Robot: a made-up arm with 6 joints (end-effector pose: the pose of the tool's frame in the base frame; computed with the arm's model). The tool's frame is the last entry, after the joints. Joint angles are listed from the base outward.
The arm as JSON. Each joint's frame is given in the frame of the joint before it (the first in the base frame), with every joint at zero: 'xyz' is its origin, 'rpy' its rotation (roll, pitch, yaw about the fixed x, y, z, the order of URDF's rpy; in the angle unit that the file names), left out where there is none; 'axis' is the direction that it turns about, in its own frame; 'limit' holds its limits. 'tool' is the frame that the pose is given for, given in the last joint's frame.
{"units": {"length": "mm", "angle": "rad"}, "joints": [
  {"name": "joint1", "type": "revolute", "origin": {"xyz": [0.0, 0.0, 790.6]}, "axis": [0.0, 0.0, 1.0], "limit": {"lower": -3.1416, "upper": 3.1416}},
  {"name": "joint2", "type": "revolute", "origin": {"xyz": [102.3, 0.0, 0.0]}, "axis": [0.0, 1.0, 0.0], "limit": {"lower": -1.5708, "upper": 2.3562}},
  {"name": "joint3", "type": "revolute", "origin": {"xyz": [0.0, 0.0, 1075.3]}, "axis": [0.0, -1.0, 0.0], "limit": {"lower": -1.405, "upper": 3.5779}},
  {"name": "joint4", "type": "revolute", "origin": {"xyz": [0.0, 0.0, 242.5]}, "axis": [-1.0, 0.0, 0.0], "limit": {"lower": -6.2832, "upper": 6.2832}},
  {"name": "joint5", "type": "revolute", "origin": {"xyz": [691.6, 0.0, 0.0]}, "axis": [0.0, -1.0, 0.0], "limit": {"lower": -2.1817, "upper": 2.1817}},
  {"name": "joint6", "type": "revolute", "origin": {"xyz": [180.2, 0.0, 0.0]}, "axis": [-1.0, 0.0, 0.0], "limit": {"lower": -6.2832, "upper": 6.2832}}
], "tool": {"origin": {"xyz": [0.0, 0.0, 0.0]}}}
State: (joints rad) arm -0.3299 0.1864 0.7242 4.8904 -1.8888 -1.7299
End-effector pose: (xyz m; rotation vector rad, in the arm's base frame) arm 0.7532 -0.0798 2.3549 1.9908 1.8249 -0.0314
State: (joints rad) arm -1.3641 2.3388 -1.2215 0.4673 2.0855 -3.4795
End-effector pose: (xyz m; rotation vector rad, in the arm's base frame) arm 0.1039 -0.1513 -0.0608 -1.1198 1.0208 0.6678
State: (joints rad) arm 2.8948 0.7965 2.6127 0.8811 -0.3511 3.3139
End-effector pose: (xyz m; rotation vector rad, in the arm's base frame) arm -0.4392 0.1599 2.3281 -1.2024 -1.4184 -0.7744
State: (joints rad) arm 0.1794 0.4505 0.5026 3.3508 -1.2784 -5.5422
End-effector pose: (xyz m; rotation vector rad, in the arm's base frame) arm 1.2645 0.2657 2.2081 1.8784 -0.2724 1.6499
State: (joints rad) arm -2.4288 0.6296 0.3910 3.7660 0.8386 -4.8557
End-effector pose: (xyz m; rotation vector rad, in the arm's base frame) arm -1.2285 -0.9584 1.5978 -1.1099 0.9002 2.4840
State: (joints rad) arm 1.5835 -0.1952 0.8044 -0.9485 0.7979 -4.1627
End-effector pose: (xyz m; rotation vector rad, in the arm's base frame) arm 0.1039 0.0697 2.7049 0.1812 -0.9426 0.1325
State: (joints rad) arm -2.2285 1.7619 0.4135 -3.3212 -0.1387 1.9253
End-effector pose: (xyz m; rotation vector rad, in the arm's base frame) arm -0.9879 -1.2717 -0.2034 -1.8708 0.8474 2.2289
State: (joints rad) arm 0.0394 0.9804 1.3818 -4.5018 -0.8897 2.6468
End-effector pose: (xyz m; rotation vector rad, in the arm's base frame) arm 1.6346 -0.0726 1.9539 1.8597 -1.1752 -0.0590
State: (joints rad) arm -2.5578 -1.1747 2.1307 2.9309 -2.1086 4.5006
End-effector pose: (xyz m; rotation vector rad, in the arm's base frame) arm 1.1643 0.8079 0.7192 0.4186 1.8062 -1.4136
